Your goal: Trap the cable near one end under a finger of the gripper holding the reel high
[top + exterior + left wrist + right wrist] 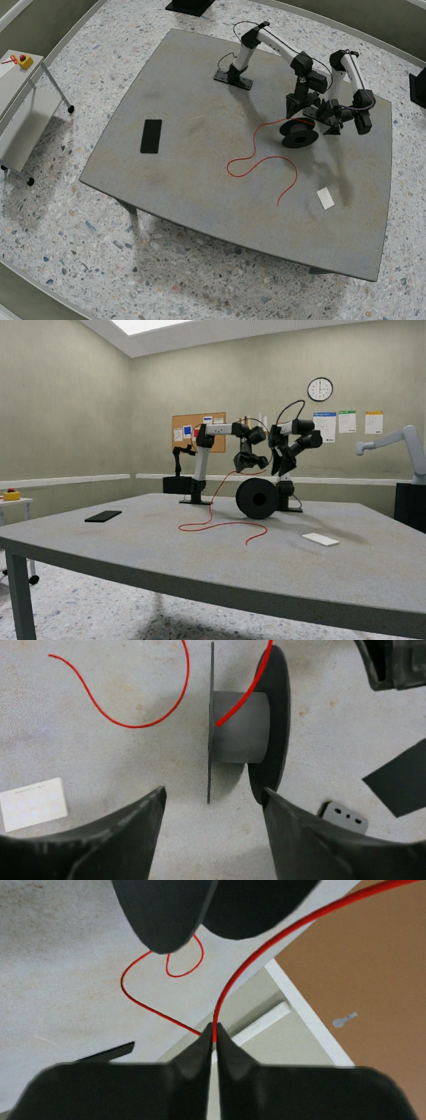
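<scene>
My left hand is 110 mm above the black reel, 80 mm to the left of it and 10 mm short of it. The rest, counted from my left hand: white card (220 mm ahead, 190 mm below, 160 mm to the left).
My right hand is 120 mm above the black reel, 80 mm to the right of it and 30 mm past it. From my right hand the other things lie so: white card (310 mm to the left, 200 mm below, 180 mm ahead).
</scene>
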